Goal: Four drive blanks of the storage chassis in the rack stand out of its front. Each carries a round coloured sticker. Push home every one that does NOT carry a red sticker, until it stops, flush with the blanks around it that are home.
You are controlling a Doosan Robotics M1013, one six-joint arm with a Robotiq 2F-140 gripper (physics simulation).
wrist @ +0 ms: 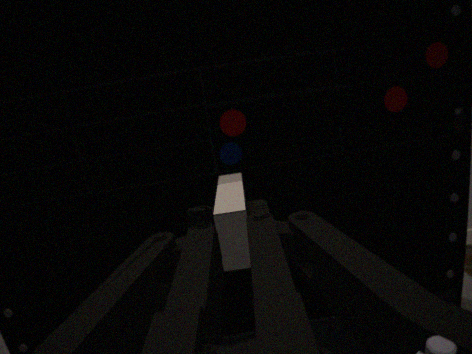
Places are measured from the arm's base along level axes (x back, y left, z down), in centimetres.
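Where they show: gripper, fingertip midpoint: (233, 195).
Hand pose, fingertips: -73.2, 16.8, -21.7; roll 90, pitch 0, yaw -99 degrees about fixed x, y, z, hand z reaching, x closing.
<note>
Things, the pixels of their top centre, and the offset from my fingertips, as dx, dy, dz.
- blue sticker, top centre: (229, 142) -6.0, +0.9, -2.6
- more red sticker, top centre: (436, 42) -6.2, -15.7, -8.3
The storage chassis front (125, 130) is very dark, with faint lines between its drive blanks. A red sticker (233, 123) shows near the middle, with a blue sticker (231, 153) just below it. Another red sticker (396, 99) is to the right, and one more red sticker (437, 55) is higher, at the upper right. My gripper (233, 195) is shut and empty; its pale fingertips are together just below the blue sticker in the view, with a small dark gap between. How far each blank stands out is too dark to tell.
A rack post with a column of round holes (454, 198) runs down the right side. A pale rounded thing (440, 345) shows at the bottom right corner. A strip of lighter background lies beyond the rack at the right edge.
</note>
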